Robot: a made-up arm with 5 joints. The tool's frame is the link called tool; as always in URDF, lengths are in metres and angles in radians. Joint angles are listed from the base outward.
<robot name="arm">
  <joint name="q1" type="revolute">
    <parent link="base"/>
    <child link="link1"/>
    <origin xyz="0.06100 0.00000 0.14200" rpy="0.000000 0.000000 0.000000"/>
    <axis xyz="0 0 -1"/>
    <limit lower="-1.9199" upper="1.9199"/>
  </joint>
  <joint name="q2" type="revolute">
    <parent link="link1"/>
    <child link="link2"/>
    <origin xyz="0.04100 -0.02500 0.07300" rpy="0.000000 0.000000 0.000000"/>
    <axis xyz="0 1 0"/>
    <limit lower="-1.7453" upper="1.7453"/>
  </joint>
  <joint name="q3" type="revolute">
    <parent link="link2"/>
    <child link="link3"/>
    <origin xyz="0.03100 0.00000 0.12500" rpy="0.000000 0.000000 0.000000"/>
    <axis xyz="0 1 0"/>
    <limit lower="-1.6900" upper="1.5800"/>
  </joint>
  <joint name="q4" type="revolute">
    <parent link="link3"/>
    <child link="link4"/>
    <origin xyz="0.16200 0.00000 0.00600" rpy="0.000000 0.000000 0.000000"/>
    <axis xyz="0 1 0"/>
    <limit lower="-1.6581" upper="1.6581"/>
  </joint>
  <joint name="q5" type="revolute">
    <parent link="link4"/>
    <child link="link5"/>
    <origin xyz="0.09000 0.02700 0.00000" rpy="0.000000 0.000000 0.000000"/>
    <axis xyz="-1 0 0"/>
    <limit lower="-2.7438" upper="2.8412"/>
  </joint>
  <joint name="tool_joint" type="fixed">
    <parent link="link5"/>
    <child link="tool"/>
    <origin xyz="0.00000 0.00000 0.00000" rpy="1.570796 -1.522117 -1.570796"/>
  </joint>
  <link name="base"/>
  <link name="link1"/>
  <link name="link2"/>
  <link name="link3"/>
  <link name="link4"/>
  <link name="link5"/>
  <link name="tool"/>
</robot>
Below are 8 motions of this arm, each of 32 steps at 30 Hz.
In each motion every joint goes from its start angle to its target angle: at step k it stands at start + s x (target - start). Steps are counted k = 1, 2, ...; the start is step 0. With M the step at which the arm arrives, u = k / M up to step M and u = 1 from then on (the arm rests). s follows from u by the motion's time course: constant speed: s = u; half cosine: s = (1 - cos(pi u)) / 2; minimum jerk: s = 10 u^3 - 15 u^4 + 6 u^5.
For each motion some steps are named. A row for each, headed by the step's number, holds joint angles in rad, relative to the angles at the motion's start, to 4 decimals.
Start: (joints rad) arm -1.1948 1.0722 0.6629 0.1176 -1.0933
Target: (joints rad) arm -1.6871 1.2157 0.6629 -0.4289 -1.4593
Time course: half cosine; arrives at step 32
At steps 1, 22, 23, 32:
1: -0.0012 0.0003 0.0000 -0.0013 -0.0009
22: -0.3829 0.1116 0.0000 -0.4251 -0.2847
23: -0.4023 0.1173 0.0000 -0.4466 -0.2991
32: -0.4923 0.1435 0.0000 -0.5465 -0.3660

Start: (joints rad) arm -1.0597 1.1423 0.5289 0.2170 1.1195
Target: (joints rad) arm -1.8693 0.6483 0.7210 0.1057 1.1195
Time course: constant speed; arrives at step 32
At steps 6, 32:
6: -0.1518 -0.0926 0.0360 -0.0209 0.0000
32: -0.8096 -0.4940 0.1921 -0.1113 0.0000

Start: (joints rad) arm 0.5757 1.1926 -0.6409 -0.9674 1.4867
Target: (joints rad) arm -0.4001 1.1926 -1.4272 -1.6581 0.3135
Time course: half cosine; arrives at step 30
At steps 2, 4, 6, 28, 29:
2: -0.0107 0.0000 -0.0086 -0.0075 -0.0128
4: -0.0422 0.0000 -0.0340 -0.0299 -0.0507
6: -0.0932 0.0000 -0.0751 -0.0660 -0.1120
28: -0.9651 0.0000 -0.7777 -0.6832 -1.1604
29: -0.9731 0.0000 -0.7841 -0.6888 -1.1700

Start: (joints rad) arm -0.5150 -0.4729 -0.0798 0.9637 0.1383
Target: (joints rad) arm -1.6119 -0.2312 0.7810 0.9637 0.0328
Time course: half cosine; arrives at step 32
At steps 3, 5, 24, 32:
3: -0.0236 0.0052 0.0185 0.0000 -0.0023
5: -0.0648 0.0143 0.0508 0.0000 -0.0062
24: -0.9363 0.2063 0.7347 0.0000 -0.0900
32: -1.0969 0.2417 0.8608 0.0000 -0.1055

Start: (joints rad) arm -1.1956 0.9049 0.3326 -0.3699 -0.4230
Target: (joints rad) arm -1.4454 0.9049 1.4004 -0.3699 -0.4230
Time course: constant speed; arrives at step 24
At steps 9, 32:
9: -0.0937 0.0000 0.4004 0.0000 0.0000
32: -0.2498 0.0000 1.0678 0.0000 0.0000

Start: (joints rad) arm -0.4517 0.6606 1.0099 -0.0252 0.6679
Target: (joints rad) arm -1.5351 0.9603 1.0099 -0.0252 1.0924
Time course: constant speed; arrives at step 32
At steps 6, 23, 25, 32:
6: -0.2031 0.0562 0.0000 0.0000 0.0796
23: -0.7787 0.2154 0.0000 0.0000 0.3051
25: -0.8464 0.2341 0.0000 0.0000 0.3316
32: -1.0834 0.2997 0.0000 0.0000 0.4245

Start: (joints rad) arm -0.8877 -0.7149 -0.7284 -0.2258 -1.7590
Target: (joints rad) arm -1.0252 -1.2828 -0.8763 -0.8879 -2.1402
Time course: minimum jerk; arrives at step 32
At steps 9, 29, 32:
9: -0.0191 -0.0790 -0.0206 -0.0921 -0.0531
29: -0.1365 -0.5639 -0.1468 -0.6574 -0.3785
32: -0.1375 -0.5679 -0.1479 -0.6621 -0.3812

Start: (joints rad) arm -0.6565 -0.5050 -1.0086 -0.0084 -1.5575
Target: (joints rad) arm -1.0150 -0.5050 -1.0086 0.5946 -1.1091
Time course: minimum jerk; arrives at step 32
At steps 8, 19, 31, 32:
8: -0.0371 0.0000 0.0000 0.0624 0.0464
19: -0.2408 0.0000 0.0000 0.4050 0.3012
31: -0.3584 0.0000 0.0000 0.6028 0.4483
32: -0.3585 0.0000 0.0000 0.6030 0.4484

